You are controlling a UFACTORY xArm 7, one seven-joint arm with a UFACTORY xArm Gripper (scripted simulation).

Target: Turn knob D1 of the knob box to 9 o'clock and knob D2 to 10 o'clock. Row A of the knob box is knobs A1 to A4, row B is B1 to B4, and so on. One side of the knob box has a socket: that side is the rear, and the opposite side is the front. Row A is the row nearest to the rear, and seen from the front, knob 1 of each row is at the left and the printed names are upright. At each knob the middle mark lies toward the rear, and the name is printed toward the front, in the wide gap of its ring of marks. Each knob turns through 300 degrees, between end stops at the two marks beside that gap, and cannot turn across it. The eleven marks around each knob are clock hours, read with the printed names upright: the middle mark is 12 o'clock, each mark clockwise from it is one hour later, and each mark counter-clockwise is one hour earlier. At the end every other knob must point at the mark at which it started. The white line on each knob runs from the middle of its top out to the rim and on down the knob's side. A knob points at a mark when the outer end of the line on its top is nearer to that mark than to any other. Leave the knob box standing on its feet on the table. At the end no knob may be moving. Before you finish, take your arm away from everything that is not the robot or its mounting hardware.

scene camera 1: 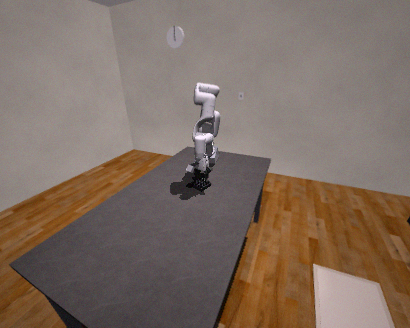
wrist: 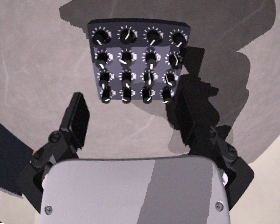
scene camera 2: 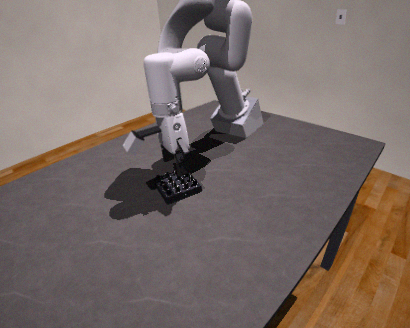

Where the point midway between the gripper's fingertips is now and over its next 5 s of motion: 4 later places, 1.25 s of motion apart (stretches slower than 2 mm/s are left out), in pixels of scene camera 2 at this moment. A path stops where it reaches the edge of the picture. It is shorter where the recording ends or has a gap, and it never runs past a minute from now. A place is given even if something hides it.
The gripper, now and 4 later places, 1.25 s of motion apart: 176, 167; 182, 165; 191, 159; 181, 151; 181, 156
